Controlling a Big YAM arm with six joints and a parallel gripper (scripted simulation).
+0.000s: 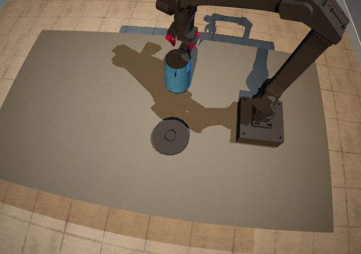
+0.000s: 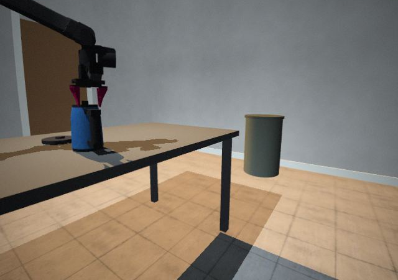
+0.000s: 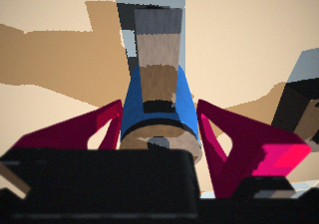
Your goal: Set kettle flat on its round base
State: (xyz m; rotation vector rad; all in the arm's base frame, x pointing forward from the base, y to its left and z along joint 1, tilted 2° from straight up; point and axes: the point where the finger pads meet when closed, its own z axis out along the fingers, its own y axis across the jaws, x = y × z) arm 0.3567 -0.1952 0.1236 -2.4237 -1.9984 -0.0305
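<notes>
My hand is 8 cm above the blue kettle, 3 cm to the right of it and 1 cm short of it. From my hand the other things lie so: kettle base 33 cm to the left, 17 cm below.
</notes>
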